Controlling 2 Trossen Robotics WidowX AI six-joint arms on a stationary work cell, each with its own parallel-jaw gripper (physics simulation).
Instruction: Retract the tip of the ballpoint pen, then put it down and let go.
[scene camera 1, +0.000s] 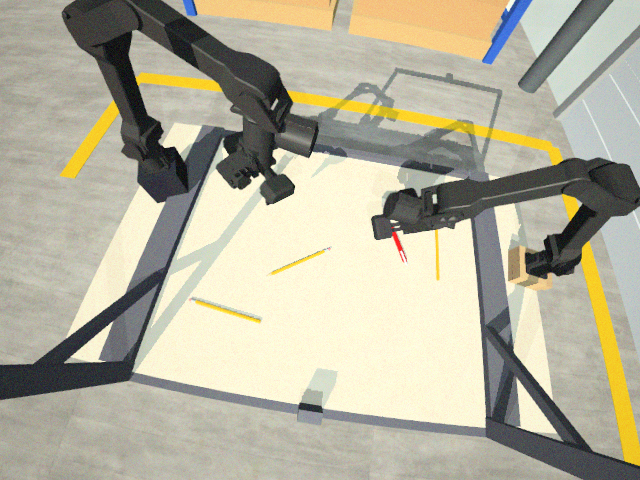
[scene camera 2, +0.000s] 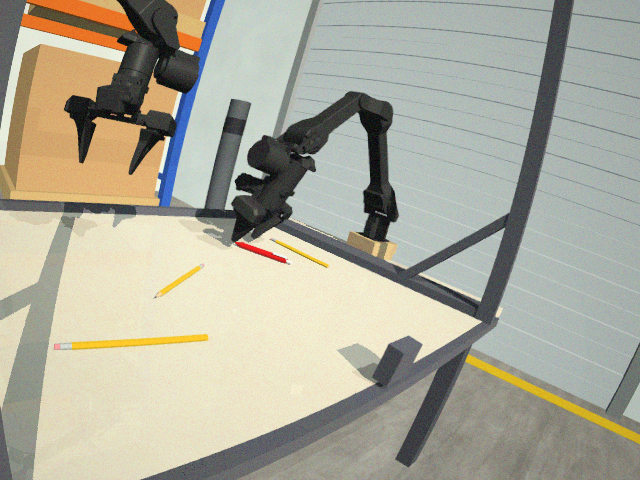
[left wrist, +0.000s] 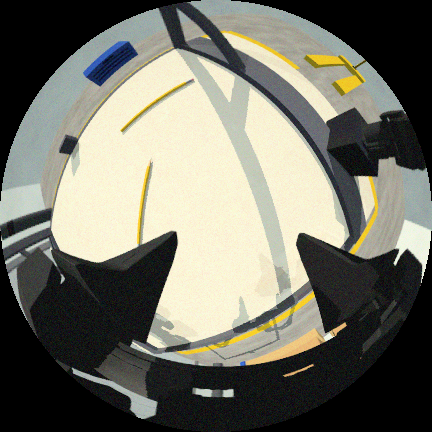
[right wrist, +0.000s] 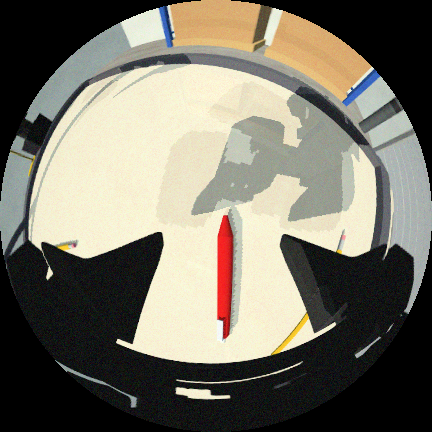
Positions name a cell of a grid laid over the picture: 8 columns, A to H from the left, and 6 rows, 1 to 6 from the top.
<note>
My left gripper (scene camera 2: B3) is open and holds nothing. My right gripper (scene camera 2: D3) is open, with nothing in its grasp. Also in view: a red ballpoint pen (right wrist: E4). Further things: a wooden block (scene camera 1: G4).
My left gripper also shows in scene camera 1 (scene camera 1: D3) and in the left wrist view (left wrist: E4). My right gripper is seen too in scene camera 1 (scene camera 1: E3) and in the right wrist view (right wrist: E4). The left wrist view misses the red ballpoint pen, which is hidden by my left gripper.
</note>
